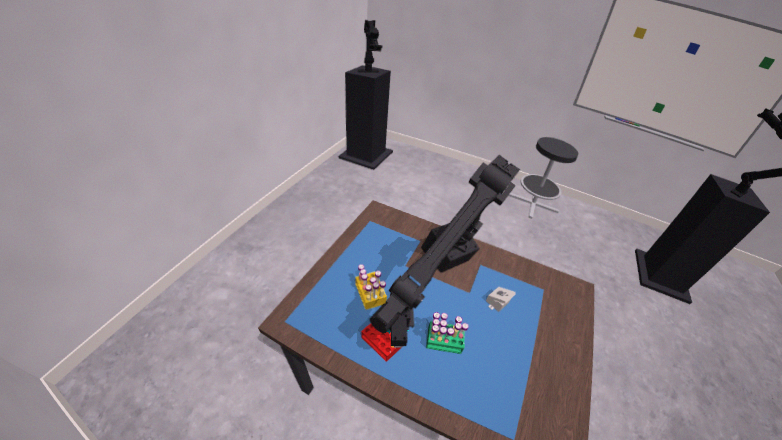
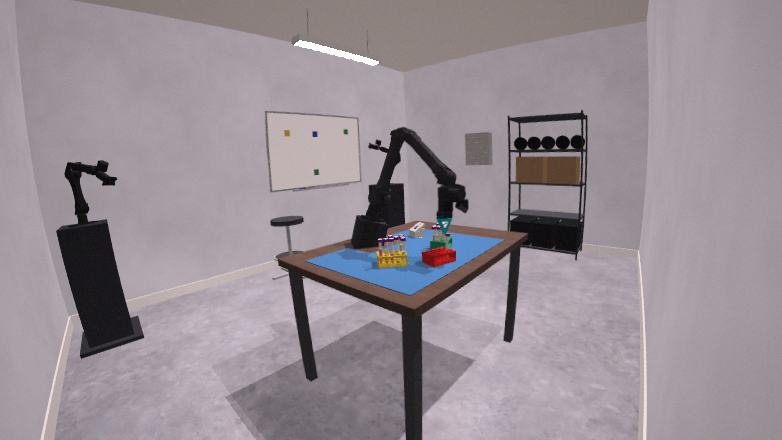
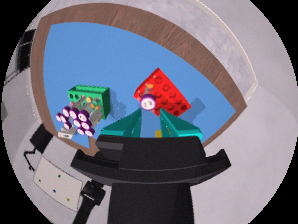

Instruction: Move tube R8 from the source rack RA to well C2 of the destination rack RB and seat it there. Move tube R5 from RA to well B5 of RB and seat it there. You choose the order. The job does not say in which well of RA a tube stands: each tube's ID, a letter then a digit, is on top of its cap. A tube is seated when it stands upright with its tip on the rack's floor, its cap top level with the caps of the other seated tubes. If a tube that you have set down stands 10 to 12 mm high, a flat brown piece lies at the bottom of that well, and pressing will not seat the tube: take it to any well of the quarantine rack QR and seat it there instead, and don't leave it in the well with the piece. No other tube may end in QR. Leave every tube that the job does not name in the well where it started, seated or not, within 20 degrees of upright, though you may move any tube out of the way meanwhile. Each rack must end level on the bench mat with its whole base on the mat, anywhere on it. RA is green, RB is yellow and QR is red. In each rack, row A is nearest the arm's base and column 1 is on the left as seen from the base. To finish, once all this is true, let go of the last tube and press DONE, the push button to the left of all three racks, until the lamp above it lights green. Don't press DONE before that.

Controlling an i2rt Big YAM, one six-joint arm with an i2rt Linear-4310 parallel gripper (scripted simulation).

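Observation:
A red rack QR and a blue mat appear in the pictures, and the gripper is visible there too.

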